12 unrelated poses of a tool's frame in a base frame.
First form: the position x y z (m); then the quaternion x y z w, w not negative.
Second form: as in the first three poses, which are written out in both.
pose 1, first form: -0.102 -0.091 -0.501 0.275 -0.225 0.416 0.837
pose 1, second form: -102 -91 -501 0.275 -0.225 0.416 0.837
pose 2, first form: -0.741 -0.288 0.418 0.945 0.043 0.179 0.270
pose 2, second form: -741 -288 418 0.945 0.043 0.179 0.270
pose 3, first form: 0.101 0.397 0.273 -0.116 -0.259 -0.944 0.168
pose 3, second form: 101 397 273 -0.116 -0.259 -0.944 0.168
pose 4, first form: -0.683 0.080 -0.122 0.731 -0.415 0.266 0.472
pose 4, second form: -683 80 -122 0.731 -0.415 0.266 0.472
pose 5, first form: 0.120 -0.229 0.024 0.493 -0.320 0.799 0.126
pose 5, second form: 120 -229 24 0.493 -0.320 0.799 0.126
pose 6, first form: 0.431 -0.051 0.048 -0.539 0.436 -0.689 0.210
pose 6, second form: 431 -51 48 -0.539 0.436 -0.689 0.210
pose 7, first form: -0.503 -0.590 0.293 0.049 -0.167 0.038 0.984
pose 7, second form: -503 -590 293 0.049 -0.167 0.038 0.984
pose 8, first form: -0.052 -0.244 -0.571 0.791 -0.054 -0.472 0.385
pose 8, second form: -52 -244 -571 0.791 -0.054 -0.472 0.385
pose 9, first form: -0.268 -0.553 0.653 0.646 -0.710 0.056 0.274
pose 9, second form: -268 -553 653 0.646 -0.710 0.056 0.274
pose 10, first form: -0.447 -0.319 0.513 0.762 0.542 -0.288 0.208
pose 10, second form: -447 -319 513 0.762 0.542 -0.288 0.208
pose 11, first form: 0.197 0.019 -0.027 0.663 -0.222 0.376 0.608
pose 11, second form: 197 19 -27 0.663 -0.222 0.376 0.608
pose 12, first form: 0.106 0.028 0.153 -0.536 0.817 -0.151 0.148
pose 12, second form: 106 28 153 -0.536 0.817 -0.151 0.148
